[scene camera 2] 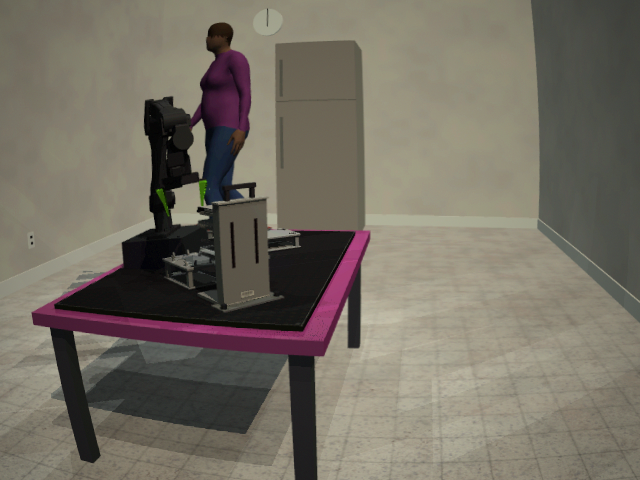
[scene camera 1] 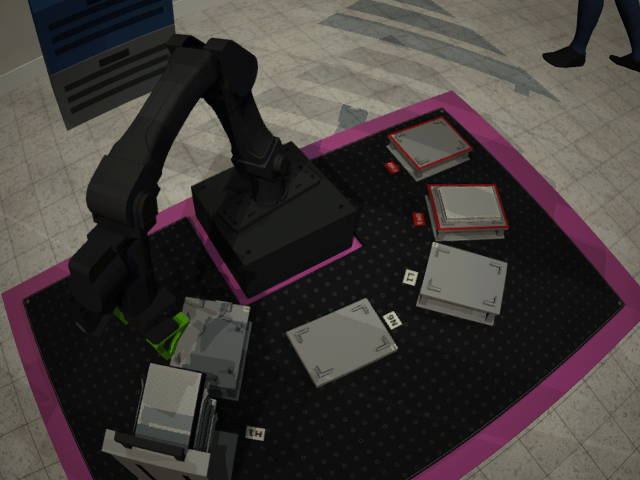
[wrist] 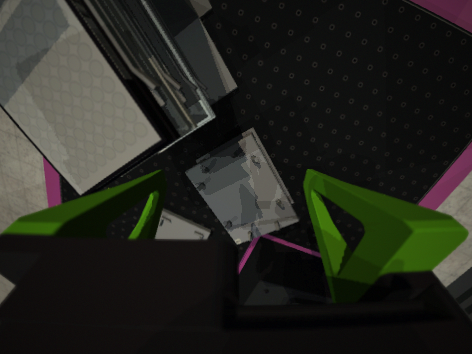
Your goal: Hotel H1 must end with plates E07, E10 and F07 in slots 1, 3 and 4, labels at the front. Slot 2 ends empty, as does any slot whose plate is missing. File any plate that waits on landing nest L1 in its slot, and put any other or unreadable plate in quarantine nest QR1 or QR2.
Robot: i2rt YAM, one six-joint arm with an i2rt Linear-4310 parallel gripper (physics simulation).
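Seen in the pictures: gripper, fingertip midpoint: (scene camera 2: 185, 213) (scene camera 1: 148, 339) (wrist: 235, 177); arm's base, link origin: (scene camera 2: 164, 232) (scene camera 1: 269, 197).
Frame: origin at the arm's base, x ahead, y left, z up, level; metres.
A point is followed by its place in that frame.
Hotel H1 (scene camera 1: 156, 455) @(z 0.164, x 0.356, y -0.454 m) (scene camera 2: 241, 258) @(z 0.022, x 0.352, y -0.472 m) stands at the table's near left corner in scene camera 1. A pale, textured plate (scene camera 1: 170, 400) @(z 0.138, x 0.291, y -0.388 m) (wrist: 95, 115) @(z 0.138, x 0.265, y -0.384 m) shows at its top level; edges of lower plates or shelves show beside it, one clear-edged (wrist: 206, 112) @(z 0.031, x 0.229, y -0.383 m). No plate labels or slot numbers are readable. Landing nest L1 (scene camera 1: 465, 276) @(z -0.043, x 0.346, y 0.195 m) bears no plate. Quarantine nest QR1 (scene camera 1: 467, 228) @(z -0.053, x 0.268, y 0.291 m) holds a pale plate (scene camera 1: 471, 202) @(z -0.038, x 0.234, y 0.339 m); QR2 (scene camera 1: 430, 143) @(z -0.053, x 0.053, y 0.406 m) is empty. My gripper (scene camera 1: 146, 329) @(z 0.119, x 0.182, y -0.360 m) (scene camera 2: 184, 207) @(z 0.119, x 0.182, y -0.360 m) (wrist: 235, 177) @(z 0.119, x 0.182, y -0.360 m) is wide open and empty, above the table beside the hotel, its fingers apart from the plates.
An unlabelled-looking raised nest (scene camera 1: 222, 341) @(z -0.033, x 0.178, y -0.237 m) (scene camera 2: 191, 259) @(z -0.033, x 0.162, y -0.250 m) (wrist: 245, 187) @(z -0.033, x 0.165, y -0.276 m) stands beside the hotel, without a plate. Low nest N6 (scene camera 1: 341, 342) @(z -0.080, x 0.286, y -0.061 m) lies mid-table, bearing no plate. The black robot base (scene camera 1: 279, 222) @(z 0.005, x 0.062, y -0.023 m) is behind them. A person (scene camera 2: 225, 93) stands beyond the table, near the fridge (scene camera 2: 317, 139).
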